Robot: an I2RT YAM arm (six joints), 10 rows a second.
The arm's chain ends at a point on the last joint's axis. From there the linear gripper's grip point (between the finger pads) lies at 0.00 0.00 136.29 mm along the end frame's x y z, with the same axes.
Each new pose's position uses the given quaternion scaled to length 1; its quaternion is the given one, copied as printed.
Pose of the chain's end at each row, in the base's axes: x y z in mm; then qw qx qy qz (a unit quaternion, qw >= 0):
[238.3 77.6 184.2 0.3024 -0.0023 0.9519 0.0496]
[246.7 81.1 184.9 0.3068 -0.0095 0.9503 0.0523]
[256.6 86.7 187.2 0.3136 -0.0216 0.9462 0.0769]
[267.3 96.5 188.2 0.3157 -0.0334 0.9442 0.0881]
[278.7 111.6 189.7 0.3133 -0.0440 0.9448 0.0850]
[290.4 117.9 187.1 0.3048 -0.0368 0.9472 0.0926]
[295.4 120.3 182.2 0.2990 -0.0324 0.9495 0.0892]
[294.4 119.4 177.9 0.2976 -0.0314 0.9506 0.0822]
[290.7 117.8 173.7 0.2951 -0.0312 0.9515 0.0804]
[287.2 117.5 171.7 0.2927 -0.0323 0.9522 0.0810]
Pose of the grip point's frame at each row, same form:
[316.7 90.7 73.5 0.3024 -0.0023 0.9519 0.0496]
[326.0 95.4 75.0 0.3068 -0.0095 0.9503 0.0523]
[337.0 108.4 79.3 0.3136 -0.0216 0.9462 0.0769]
[347.7 122.0 81.2 0.3157 -0.0334 0.9442 0.0881]
[358.4 137.2 82.1 0.3133 -0.0440 0.9448 0.0850]
[368.2 144.9 78.5 0.3048 -0.0368 0.9472 0.0926]
[372.0 146.0 72.4 0.2990 -0.0324 0.9495 0.0892]
[370.8 143.2 67.6 0.2976 -0.0314 0.9506 0.0822]
[366.6 141.2 62.9 0.2951 -0.0312 0.9515 0.0804]
[362.5 141.1 60.6 0.2927 -0.0323 0.9522 0.0810]

